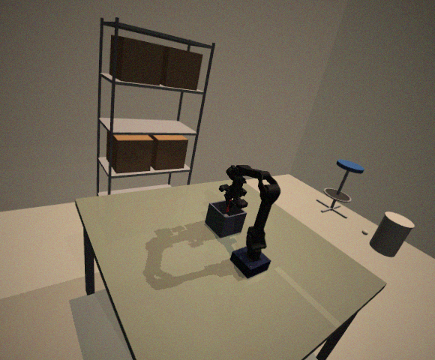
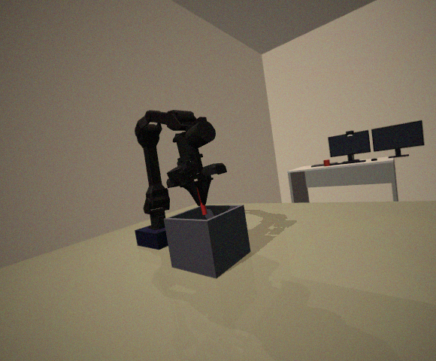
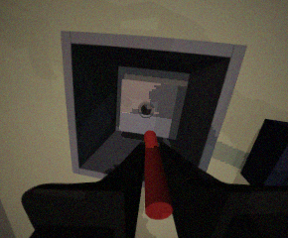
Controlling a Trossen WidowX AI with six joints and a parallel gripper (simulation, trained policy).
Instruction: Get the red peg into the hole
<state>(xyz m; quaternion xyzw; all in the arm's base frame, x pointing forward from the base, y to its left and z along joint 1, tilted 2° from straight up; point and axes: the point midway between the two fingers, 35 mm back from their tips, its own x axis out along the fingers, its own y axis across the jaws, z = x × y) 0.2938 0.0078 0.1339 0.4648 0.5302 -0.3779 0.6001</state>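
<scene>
Now: gripper tip 1 cm below the red peg.
</scene>
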